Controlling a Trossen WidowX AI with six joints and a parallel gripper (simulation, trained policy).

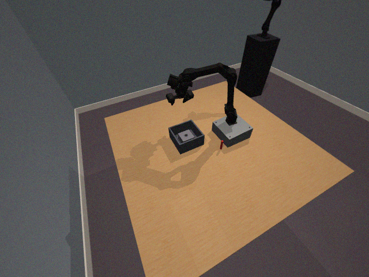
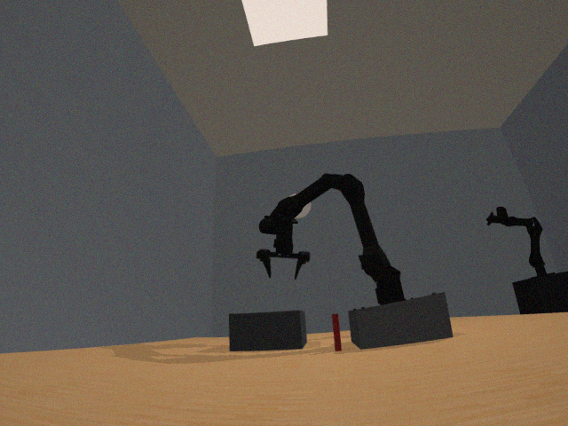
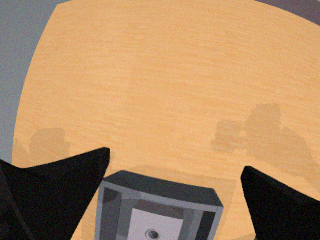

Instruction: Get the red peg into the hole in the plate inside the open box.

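The red peg lies 210 mm behind my gripper tip, 320 mm to the left of it and 180 mm below it. From my gripper tip the other things lie so: dark box 10 mm behind, 160 mm to the left, 190 mm below; then plate 10 mm behind, 160 mm to the left, 180 mm below.
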